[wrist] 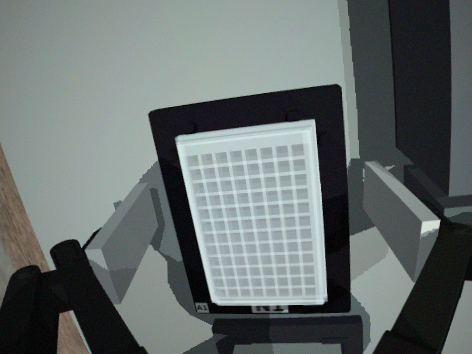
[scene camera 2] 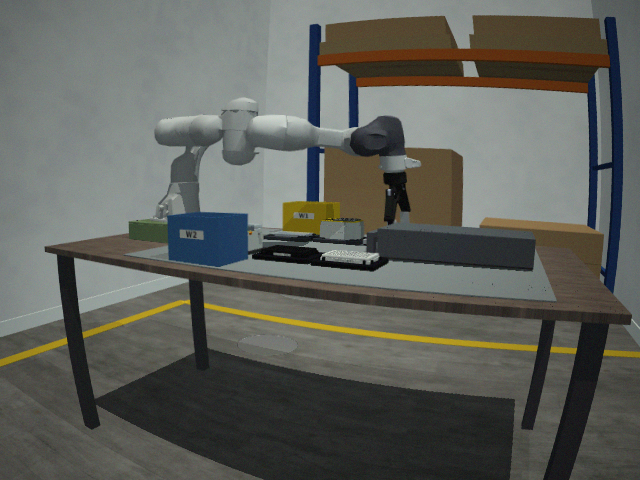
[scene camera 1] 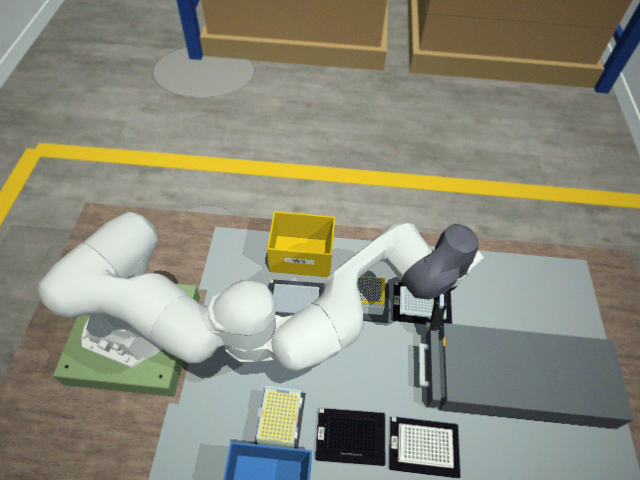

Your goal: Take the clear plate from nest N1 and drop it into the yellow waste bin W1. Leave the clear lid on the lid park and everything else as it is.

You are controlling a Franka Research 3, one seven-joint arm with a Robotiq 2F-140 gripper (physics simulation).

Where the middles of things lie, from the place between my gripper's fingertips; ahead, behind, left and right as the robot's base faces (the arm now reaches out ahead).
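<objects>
Clear plate (scene camera 1: pixel 409 305): 20 mm behind my hand, 10 mm below it. Grey device (scene camera 1: pixel 545 377), from my hand: 170 mm to the right, 220 mm ahead, 10 mm above. Counted from my hand as well, the yellow-topped tip rack (scene camera 1: pixel 371 289) is 20 mm above, 20 mm to the right and 200 mm behind, and the clear lid (scene camera 1: pixel 289 298) is 380 mm behind, 10 mm below and 50 mm to the right.
</objects>
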